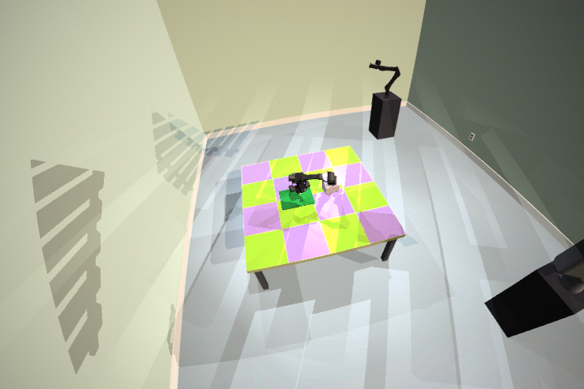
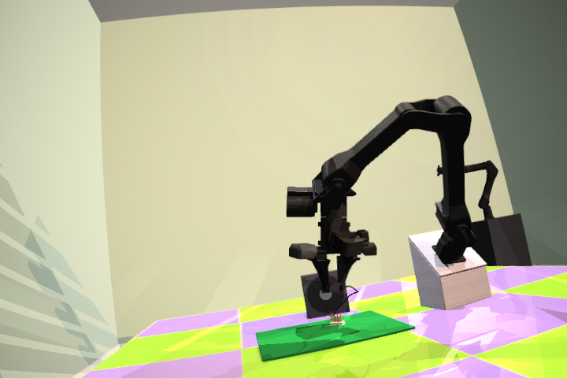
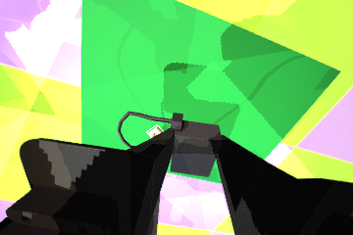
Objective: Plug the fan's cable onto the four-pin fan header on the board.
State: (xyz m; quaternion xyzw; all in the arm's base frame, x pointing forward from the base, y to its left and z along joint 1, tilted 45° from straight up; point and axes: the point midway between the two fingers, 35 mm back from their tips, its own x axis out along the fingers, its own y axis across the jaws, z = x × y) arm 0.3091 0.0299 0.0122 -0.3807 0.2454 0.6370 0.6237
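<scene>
Now: gripper tip 100 mm above the four-pin header, 80 mm to the left of it and 20 mm past it. Also, from my gripper tip: fan: 220 mm to the right, 40 mm below, 40 mm behind; then green board: 110 mm below, 30 mm to the right, 20 mm ahead; then black fan plug: 10 mm to the right.
</scene>
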